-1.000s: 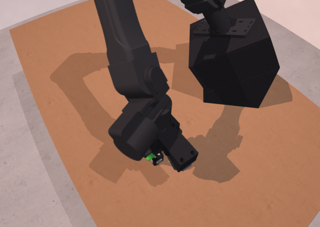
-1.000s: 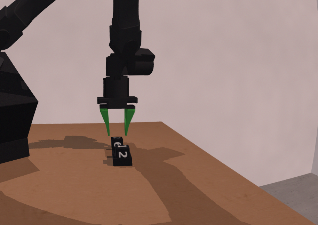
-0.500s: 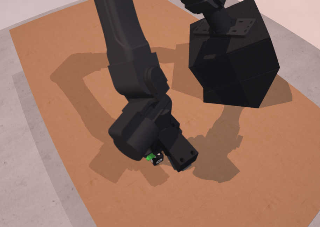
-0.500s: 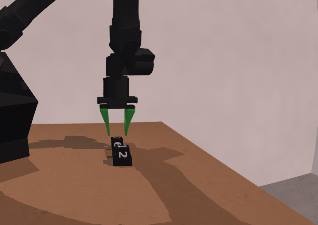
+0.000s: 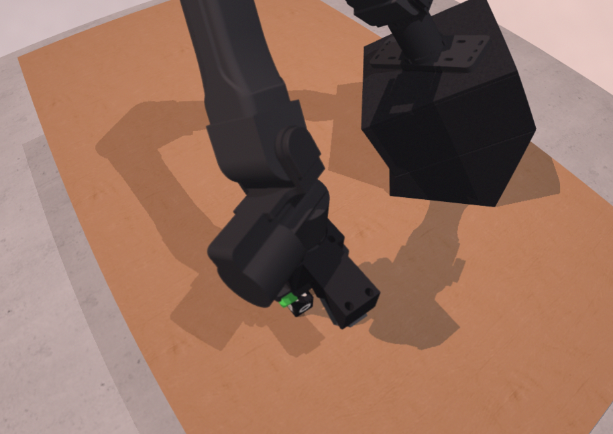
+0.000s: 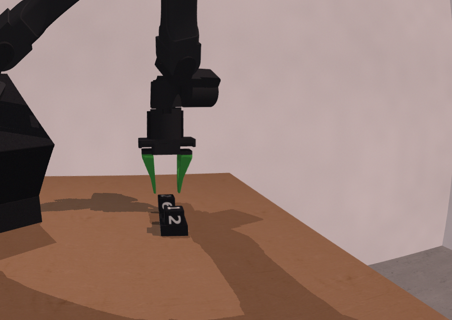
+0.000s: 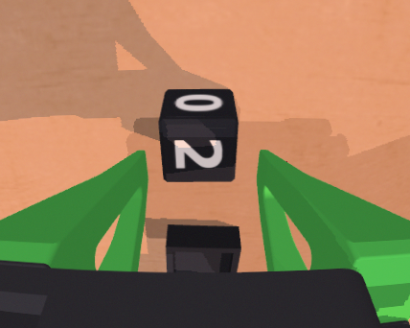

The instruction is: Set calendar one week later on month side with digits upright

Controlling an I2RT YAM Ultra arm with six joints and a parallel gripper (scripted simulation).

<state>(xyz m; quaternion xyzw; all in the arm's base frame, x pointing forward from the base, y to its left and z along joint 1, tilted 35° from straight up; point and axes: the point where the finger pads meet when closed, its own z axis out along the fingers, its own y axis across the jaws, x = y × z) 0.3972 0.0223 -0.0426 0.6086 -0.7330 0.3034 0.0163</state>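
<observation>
Right now my hand is 3 cm past the black tray, 10 cm to the left of it and 4 cm above it.
</observation>
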